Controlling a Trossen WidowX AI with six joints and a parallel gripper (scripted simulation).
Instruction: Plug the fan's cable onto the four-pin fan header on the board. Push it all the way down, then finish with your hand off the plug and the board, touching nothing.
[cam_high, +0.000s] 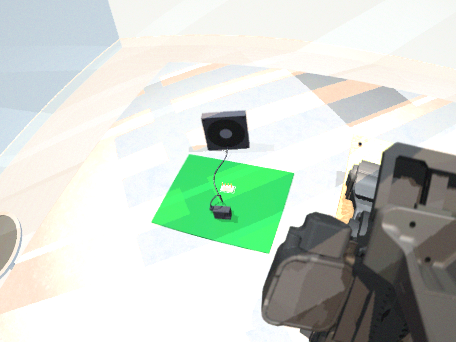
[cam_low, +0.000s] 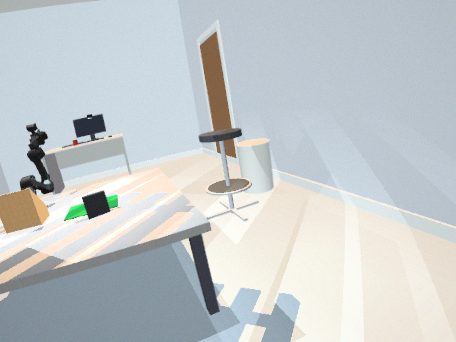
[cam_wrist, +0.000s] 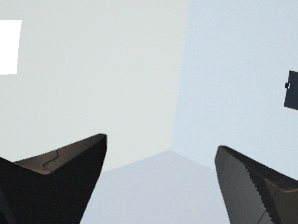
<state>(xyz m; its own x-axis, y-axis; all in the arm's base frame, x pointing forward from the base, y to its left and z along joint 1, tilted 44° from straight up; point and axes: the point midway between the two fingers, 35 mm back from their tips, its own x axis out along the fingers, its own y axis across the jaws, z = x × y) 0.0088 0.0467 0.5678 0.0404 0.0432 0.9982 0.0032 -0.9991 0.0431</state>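
Right now the dark fan plug is 300 mm ahead of my gripper tip, 390 mm to the right of it and 520 mm below it. From my gripper tip the other things lie so: fan: 370 mm ahead, 610 mm to the right, 490 mm below; green board: 320 mm ahead, 440 mm to the right, 560 mm below.
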